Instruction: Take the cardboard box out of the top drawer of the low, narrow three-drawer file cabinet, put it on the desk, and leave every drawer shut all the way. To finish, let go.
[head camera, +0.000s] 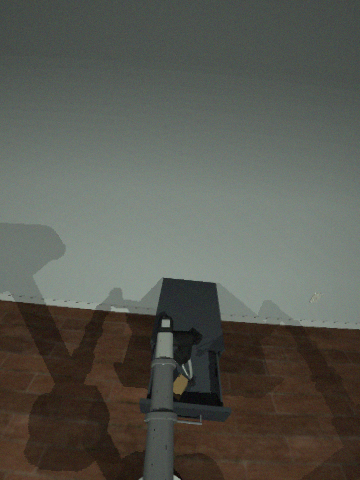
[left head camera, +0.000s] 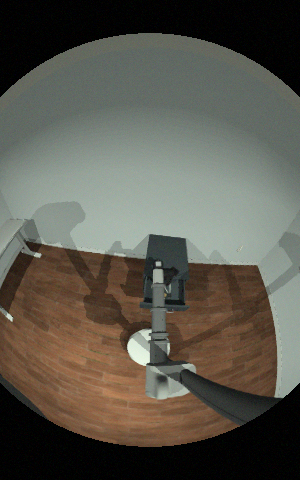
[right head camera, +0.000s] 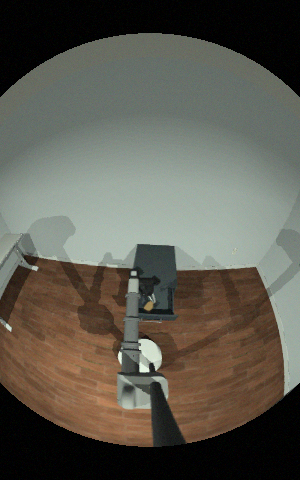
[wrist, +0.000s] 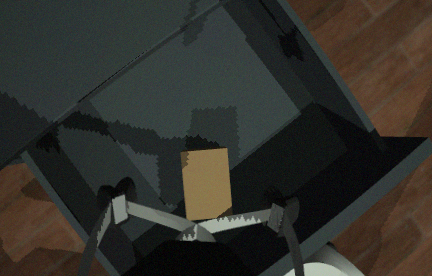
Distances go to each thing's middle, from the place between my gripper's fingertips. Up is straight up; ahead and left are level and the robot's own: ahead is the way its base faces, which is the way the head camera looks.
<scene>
I see my gripper 130 mm above the tan cardboard box (wrist: 206, 180) and 10 mm past it.
</scene>
